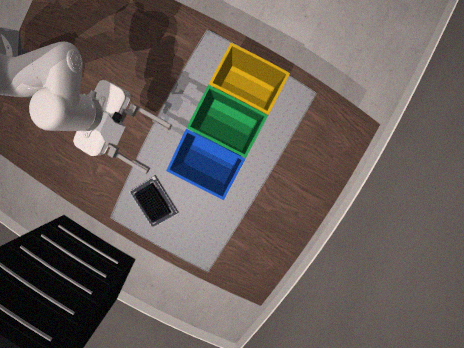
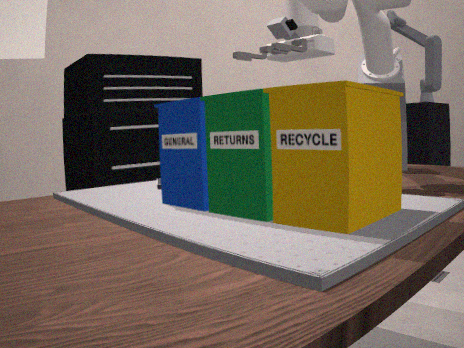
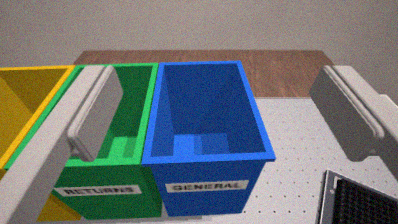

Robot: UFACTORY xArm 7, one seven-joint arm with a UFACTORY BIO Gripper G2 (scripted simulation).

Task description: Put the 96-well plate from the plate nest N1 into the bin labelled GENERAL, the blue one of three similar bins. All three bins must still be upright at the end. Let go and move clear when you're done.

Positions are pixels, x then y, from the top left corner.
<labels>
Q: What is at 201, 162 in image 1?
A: A blue general bin.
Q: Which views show the green returns bin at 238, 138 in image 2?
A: Image 1, image 2 and image 3: all of them.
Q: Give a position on a green returns bin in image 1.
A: At 239, 127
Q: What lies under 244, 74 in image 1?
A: A yellow recycle bin.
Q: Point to a green returns bin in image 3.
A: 82, 185
</labels>
